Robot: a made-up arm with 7 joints.
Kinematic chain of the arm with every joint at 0, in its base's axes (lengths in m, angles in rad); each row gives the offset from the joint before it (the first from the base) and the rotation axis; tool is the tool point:
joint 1: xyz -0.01 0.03 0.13 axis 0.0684 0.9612 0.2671
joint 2: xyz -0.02 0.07 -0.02 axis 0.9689 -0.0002 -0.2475
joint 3: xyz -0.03 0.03 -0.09 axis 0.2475 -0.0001 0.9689
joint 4: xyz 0.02 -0.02 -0.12 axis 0.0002 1 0
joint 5: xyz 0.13 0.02 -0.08 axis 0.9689 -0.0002 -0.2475
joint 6: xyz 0.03 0 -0.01 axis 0.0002 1 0
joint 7: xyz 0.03 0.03 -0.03 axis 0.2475 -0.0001 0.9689
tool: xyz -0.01 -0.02 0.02
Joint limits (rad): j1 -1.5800..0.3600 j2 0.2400..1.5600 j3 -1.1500..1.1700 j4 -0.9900..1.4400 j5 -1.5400..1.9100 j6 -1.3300..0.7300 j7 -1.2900..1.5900
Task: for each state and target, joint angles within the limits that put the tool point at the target. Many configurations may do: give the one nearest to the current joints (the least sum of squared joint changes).
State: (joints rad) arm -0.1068 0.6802 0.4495 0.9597 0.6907 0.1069 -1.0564
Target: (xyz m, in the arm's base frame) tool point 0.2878 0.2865 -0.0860
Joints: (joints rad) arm -0.6514 0.4412 0.1982 0.6613 0.7606 0.0855 -1.0598
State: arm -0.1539 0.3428 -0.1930 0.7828 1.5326 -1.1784 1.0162
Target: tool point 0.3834 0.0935 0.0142
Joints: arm -0.9991 0.3433 -0.0793 0.4133 1.4707 -1.1274 1.0434
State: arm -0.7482 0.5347 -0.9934 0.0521 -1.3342 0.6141 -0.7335
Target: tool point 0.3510 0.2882 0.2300
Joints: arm -1.4966 1.1742 -0.5347 0.4723 -1.2445 0.5472 -0.8535
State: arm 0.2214 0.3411 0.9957 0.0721 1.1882 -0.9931 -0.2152
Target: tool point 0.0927 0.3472 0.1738
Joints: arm 0.0642 0.9054 1.0750 -0.5359 1.1717 -0.9984 -0.2571
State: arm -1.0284 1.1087 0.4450 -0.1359 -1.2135 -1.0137 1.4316
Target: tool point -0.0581 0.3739 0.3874
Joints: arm -1.4302 1.5600 0.8864 0.0711 -1.3026 -0.8036 1.5900
